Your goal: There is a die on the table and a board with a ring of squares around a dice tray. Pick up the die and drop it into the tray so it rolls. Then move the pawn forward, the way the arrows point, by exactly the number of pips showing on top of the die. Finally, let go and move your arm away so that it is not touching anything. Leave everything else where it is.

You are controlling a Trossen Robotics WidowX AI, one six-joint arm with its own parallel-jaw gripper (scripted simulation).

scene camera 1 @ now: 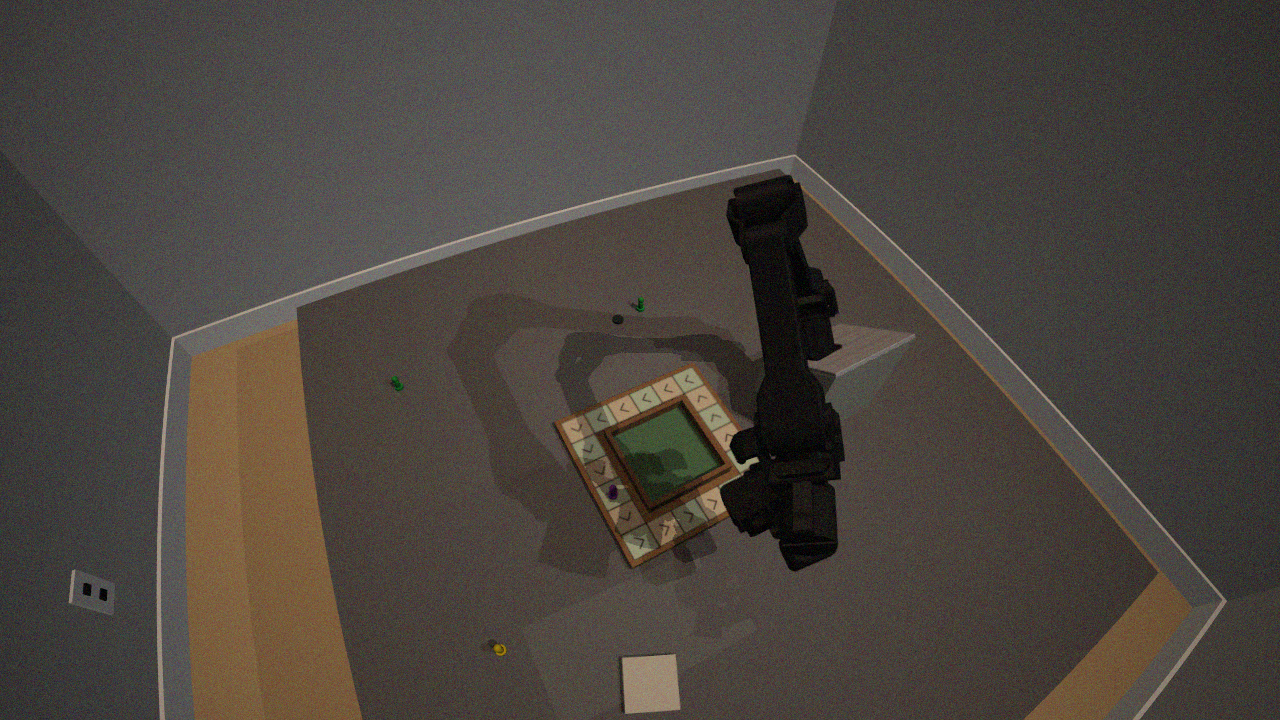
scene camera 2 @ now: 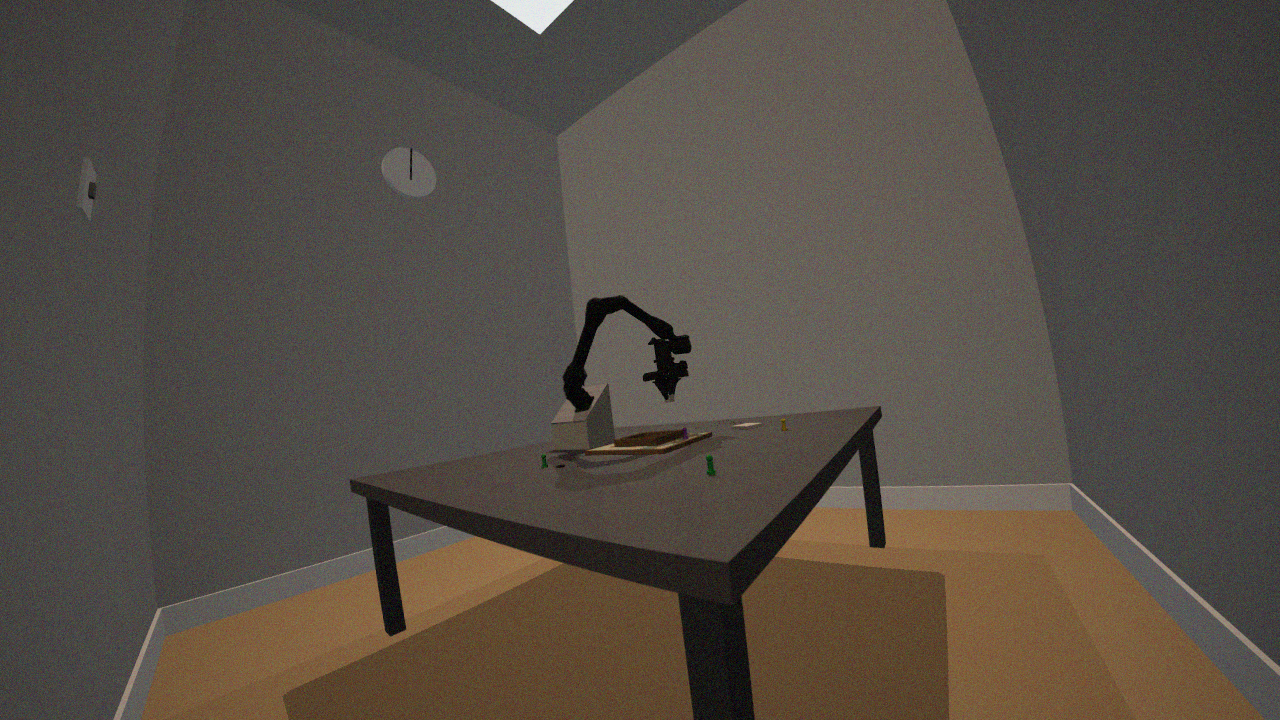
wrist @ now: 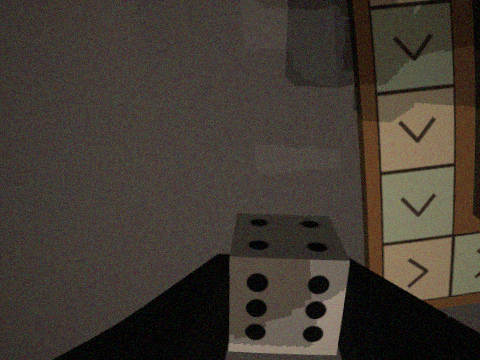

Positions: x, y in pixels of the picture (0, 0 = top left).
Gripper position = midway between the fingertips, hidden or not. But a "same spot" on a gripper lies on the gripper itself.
my gripper: scene camera 1 765, 517; scene camera 2; wrist
same spot on my gripper: [wrist: 195, 311] = [scene camera 2: 673, 389]
